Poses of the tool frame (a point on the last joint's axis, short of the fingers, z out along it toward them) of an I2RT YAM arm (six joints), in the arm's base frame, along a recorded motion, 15 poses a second.
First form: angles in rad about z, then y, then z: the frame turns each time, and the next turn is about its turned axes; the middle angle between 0 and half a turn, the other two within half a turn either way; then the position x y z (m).
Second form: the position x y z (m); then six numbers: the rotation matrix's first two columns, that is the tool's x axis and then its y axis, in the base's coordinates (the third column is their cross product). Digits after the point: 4 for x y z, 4 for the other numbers.
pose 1, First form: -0.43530 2.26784 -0.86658 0.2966 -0.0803 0.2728
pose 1, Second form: 0.2966 -0.0803 0.2728 -0.6982 -0.5158 -0.4964 -0.1706 0.7934 -0.5843
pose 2, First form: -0.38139 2.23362 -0.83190 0.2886 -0.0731 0.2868
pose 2, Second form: 0.2886 -0.0731 0.2868 -0.6598 -0.5318 -0.5309 -0.1715 0.7944 -0.5827
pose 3, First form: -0.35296 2.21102 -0.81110 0.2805 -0.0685 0.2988
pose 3, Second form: 0.2805 -0.0685 0.2988 -0.6367 -0.5381 -0.5523 -0.1684 0.7960 -0.5815
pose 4, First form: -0.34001 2.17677 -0.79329 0.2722 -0.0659 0.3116
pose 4, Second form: 0.2722 -0.0659 0.3116 -0.6143 -0.5386 -0.5766 -0.1487 0.7967 -0.5858
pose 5, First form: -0.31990 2.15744 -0.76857 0.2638 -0.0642 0.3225
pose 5, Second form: 0.2638 -0.0642 0.3225 -0.5964 -0.5347 -0.5987 -0.1392 0.8034 -0.5789
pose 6, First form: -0.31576 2.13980 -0.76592 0.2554 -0.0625 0.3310
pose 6, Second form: 0.2554 -0.0625 0.3310 -0.5844 -0.5383 -0.6072 -0.1312 0.8011 -0.5840
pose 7, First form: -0.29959 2.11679 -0.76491 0.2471 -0.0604 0.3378
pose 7, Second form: 0.2471 -0.0604 0.3378 -0.5623 -0.5511 -0.6166 -0.1306 0.7954 -0.5918
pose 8, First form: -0.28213 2.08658 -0.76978 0.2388 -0.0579 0.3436
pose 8, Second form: 0.2388 -0.0579 0.3436 -0.5339 -0.5699 -0.6246 -0.1298 0.7852 -0.6054
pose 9, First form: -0.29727 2.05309 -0.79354 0.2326 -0.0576 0.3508
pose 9, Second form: 0.2326 -0.0576 0.3508 -0.5198 -0.5863 -0.6213 -0.1107 0.7674 -0.6315
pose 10, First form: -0.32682 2.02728 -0.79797 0.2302 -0.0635 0.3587
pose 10, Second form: 0.2302 -0.0635 0.3587 -0.5213 -0.5792 -0.6267 -0.0747 0.7625 -0.6426
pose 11, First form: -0.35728 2.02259 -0.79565 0.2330 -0.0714 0.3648
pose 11, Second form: 0.2330 -0.0714 0.3648 -0.5361 -0.5624 -0.6296 -0.0474 0.7647 -0.6426
